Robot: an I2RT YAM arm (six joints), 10 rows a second.
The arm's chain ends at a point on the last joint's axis. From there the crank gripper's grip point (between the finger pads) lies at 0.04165 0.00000 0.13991 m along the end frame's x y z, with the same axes.
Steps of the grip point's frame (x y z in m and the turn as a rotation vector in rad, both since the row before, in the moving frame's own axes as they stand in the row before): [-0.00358, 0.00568, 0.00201, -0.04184, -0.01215, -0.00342]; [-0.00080, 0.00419, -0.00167, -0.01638, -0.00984, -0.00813]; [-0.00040, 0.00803, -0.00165, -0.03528, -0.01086, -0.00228]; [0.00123, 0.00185, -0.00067, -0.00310, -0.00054, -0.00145]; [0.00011, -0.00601, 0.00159, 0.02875, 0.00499, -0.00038]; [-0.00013, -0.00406, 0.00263, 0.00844, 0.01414, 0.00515]
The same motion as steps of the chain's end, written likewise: [-0.00189, -0.00004, 0.00163, -0.04184, -0.01215, -0.00342]; [0.00057, 0.00223, -0.00206, -0.01638, -0.00984, -0.00813]; [0.00112, 0.00318, -0.00201, -0.03528, -0.01086, -0.00228]; [0.00131, 0.00148, -0.00069, -0.00310, -0.00054, -0.00145]; [-0.00059, -0.00198, 0.00186, 0.02875, 0.00499, -0.00038]; [-0.00211, -0.00310, 0.00324, 0.00844, 0.01414, 0.00515]
